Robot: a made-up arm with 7 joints. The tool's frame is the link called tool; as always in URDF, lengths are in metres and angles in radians.
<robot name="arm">
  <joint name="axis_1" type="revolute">
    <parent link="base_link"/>
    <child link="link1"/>
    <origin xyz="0 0 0.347" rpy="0 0 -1.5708"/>
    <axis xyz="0 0 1"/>
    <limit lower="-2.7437" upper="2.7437"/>
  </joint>
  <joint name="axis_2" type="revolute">
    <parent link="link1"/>
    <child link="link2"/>
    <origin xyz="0 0 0" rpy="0 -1.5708 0"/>
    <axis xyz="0 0 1"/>
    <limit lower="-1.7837" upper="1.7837"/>
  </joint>
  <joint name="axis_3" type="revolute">
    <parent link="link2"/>
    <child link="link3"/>
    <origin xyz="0.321 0 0" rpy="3.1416 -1.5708 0"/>
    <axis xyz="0 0 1"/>
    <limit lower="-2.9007" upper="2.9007"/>
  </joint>
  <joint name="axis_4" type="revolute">
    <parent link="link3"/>
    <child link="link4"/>
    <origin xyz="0 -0.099 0" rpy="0 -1.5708 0"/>
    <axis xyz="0 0 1"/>
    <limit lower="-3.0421" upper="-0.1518"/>
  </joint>
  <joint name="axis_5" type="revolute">
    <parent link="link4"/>
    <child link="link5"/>
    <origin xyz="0.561 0.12 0" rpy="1.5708 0 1.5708"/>
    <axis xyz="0 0 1"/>
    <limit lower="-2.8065" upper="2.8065"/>
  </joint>
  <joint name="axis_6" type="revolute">
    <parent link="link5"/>
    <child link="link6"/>
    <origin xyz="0 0 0" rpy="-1.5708 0 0"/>
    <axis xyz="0 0 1"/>
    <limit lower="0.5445" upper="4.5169"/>
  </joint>
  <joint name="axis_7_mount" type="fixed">
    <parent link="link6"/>
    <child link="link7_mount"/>
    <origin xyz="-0.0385 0 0" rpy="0 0 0"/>
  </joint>
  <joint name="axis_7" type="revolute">
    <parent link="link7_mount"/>
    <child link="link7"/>
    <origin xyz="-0.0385 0 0" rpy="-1.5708 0 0"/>
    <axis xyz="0 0 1"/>
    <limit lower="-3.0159" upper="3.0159"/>
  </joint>
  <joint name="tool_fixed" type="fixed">
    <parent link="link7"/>
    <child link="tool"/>
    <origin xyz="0 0 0" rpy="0 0 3.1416"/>
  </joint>
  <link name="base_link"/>
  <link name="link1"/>
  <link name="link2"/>
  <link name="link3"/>
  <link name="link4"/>
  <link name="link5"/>
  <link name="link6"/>
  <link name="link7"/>
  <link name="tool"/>
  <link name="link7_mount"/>
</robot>
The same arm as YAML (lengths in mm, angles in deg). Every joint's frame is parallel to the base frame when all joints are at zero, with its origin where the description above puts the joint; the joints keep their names.
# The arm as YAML. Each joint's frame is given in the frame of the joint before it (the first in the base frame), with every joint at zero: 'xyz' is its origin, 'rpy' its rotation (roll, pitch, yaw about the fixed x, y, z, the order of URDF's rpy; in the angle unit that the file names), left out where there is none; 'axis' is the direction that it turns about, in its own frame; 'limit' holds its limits. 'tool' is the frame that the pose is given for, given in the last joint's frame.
units:
  length: mm
  angle: deg
joints:
  - name: axis_1
    type: revolute
    origin:
      xyz: [0.0, 0.0, 347.0]
    axis: [0.0, 0.0, 1.0]
    limit:
      lower: -157.2
      upper: 157.2
  - name: axis_2
    type: revolute
    origin:
      xyz: [0.0, 0.0, 0.0]
    axis: [0.0, 1.0, 0.0]
    limit:
      lower: -102.2
      upper: 102.2
  - name: axis_3
    type: revolute
    origin:
      xyz: [0.0, 0.0, 321.0]
    axis: [0.0, 0.0, 1.0]
    limit:
      lower: -166.2
      upper: 166.2
  - name: axis_4
    type: revolute
    origin:
      xyz: [99.0, 0.0, 0.0]
    axis: [0.0, -1.0, 0.0]
    limit:
      lower: -174.3
      upper: -8.7
  - name: axis_5
    type: revolute
    origin:
      xyz: [-120.0, 0.0, 561.0]
    axis: [0.0, 0.0, 1.0]
    limit:
      lower: -160.8
      upper: 160.8
  - name: axis_6
    type: revolute
    origin:
      xyz: [0.0, 0.0, 0.0]
    axis: [0.0, -1.0, 0.0]
    limit:
      lower: 31.2
      upper: 258.8
  - name: axis_7
    type: revolute
    origin:
      xyz: [77.0, 0.0, 0.0]
    axis: [0.0, 0.0, -1.0]
    limit:
      lower: -172.8
      upper: 172.8
tool:
  origin:
    xyz: [0.0, 0.0, 0.0]
    rpy: [180.0, 0.0, 0.0]

